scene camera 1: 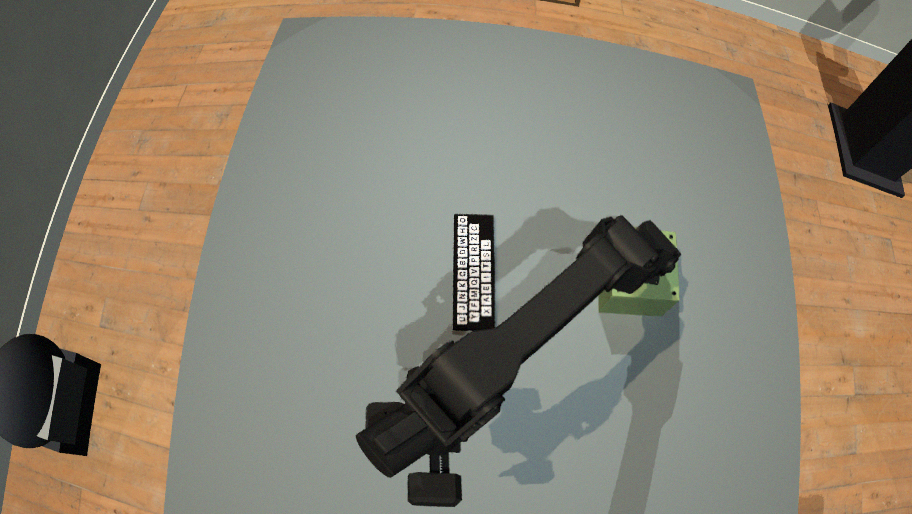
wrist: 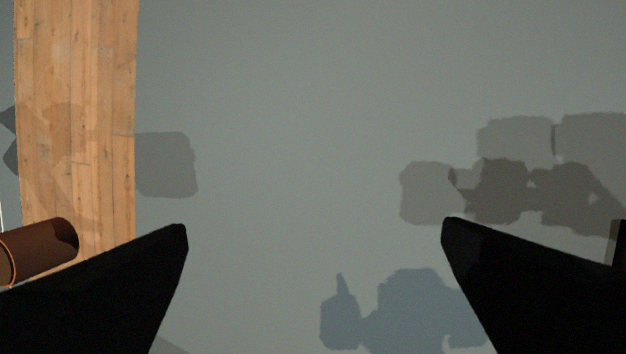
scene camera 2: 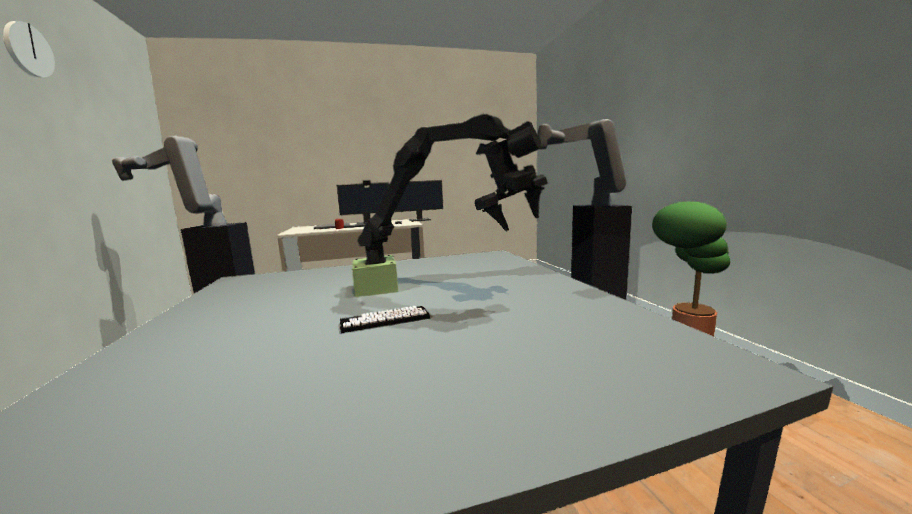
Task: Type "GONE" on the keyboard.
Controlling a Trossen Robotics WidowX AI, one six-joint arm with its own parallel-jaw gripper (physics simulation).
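Seen in the pictures: gripper, fingertip midpoint: (scene camera 1: 423,457) (wrist: 316,233) (scene camera 2: 522,224); arm's base, origin of the base link: (scene camera 2: 375,261).
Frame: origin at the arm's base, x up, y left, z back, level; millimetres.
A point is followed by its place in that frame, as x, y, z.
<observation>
The black keyboard (scene camera 1: 473,271) {-79, 40, -297} (scene camera 2: 384,317) {-78, 35, -318} with white letter keys lies flat on the grey table (scene camera 1: 357,127) {-95, -231, -588} (scene camera 2: 319,395) {-95, -61, -600}. In scene camera 1 it runs lengthwise up the view; O is at the top of its left row, G and N seem to be lower in that row, and E seems to be in the right row. The forearm passes by its lower end. My gripper (scene camera 2: 522,222) {128, 395, -310} (wrist: 316,233) {128, 395, -310} is open and empty, high above the table, beyond that lower end. Its fingertips are hidden in scene camera 1. A dark edge at the wrist view's right border is unclear.
The green base block (scene camera 1: 638,303) {-28, 61, 5} (scene camera 2: 374,278) {-42, -4, -63} carries my arm, to the right of the keyboard in scene camera 1. A potted plant (scene camera 2: 694,322) (wrist: 40,250) stands off the table. Two other arms stand on dark pedestals (scene camera 2: 217,255) (scene camera 2: 600,249) beyond the table. A desk with monitors is behind.
</observation>
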